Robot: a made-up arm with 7 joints.
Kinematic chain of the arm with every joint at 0, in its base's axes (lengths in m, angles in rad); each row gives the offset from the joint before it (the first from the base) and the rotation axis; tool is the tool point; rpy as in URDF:
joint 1: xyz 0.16 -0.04 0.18 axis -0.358 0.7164 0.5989
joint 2: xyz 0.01 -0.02 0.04 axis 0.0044 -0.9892 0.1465
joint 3: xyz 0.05 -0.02 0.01 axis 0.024 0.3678 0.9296
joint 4: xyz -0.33 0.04 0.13 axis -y
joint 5: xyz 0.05 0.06 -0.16 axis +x
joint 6: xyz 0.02 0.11 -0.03 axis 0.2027 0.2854 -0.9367
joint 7: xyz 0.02 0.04 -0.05 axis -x
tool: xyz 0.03 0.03 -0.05 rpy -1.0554 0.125 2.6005
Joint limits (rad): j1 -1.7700..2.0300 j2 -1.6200..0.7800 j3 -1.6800..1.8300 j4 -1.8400..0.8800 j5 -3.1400..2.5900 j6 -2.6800..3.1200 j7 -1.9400..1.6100
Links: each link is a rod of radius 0.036 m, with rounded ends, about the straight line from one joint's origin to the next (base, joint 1, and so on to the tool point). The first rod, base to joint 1, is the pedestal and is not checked.
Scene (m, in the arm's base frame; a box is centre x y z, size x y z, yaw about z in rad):
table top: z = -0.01
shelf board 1: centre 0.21 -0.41 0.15 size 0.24 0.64 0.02 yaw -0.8
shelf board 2: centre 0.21 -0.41 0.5 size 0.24 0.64 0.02 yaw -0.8
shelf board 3: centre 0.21 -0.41 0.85 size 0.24 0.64 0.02 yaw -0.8
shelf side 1: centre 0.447 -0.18 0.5 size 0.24 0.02 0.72 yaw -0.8
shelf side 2: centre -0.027 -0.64 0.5 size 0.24 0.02 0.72 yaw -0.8
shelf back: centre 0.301 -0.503 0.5 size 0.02 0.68 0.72 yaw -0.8
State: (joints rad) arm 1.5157 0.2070 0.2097 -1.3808 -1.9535 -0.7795 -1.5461
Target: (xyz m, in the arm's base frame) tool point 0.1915 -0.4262 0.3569
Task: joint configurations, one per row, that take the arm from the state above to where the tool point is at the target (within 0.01 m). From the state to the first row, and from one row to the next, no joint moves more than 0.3 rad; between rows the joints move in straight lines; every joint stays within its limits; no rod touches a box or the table.
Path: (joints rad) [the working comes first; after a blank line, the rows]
Joints at the target: 1.5570 0.4680 0.1706 -0.6844 -2.2515 -0.6456 -1.5382
Straight joint move there: touches shelf board 2.

1: 1.5201 0.0528 0.0105 -1.2841 -2.0569 -0.8025 -1.5625
2: 1.5245 -0.1014 -0.1887 -1.1875 -2.1603 -0.8256 -1.5789
3: 1.4717 -0.0547 -0.2770 -0.9155 -2.2872 -0.7608 -1.5906
4: 1.4190 -0.0080 -0.3654 -0.6434 -2.4141 -0.6960 -1.6022
5: 1.3663 0.0387 -0.4538 -0.3714 -2.5410 -0.6312 -1.6139
6: 1.4299 0.1818 -0.2457 -0.4757 -2.4445 -0.6360 -1.5887
7: 1.4935 0.3249 -0.0375 -0.5801 -2.3480 -0.6408 -1.5634
8: 1.5570 0.4680 0.1706 -0.6844 -2.2515 -0.6456 -1.5382

